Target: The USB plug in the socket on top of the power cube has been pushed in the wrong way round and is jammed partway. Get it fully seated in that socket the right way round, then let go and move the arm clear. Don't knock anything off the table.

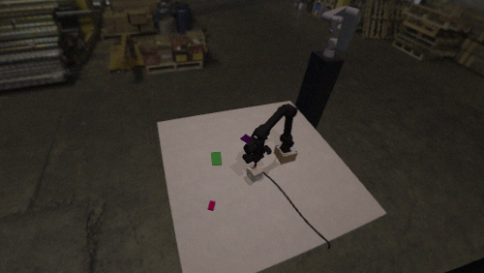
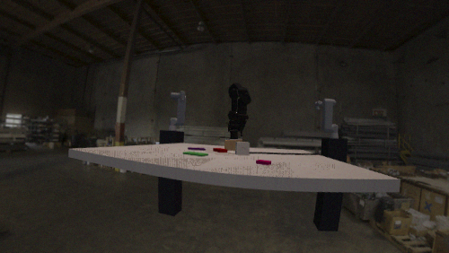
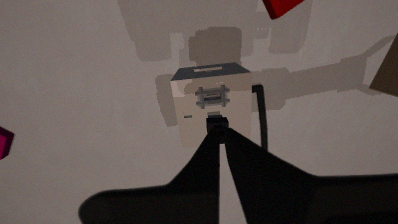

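Now: the USB plug 2 cm below my gripper tip. Round my gripper tip: green block 21 cm to the right, 20 cm ahead, 13 cm below; then red block 14 cm to the right, 13 cm below, 8 cm behind; then socket 7 cm below, 1 cm to the right.
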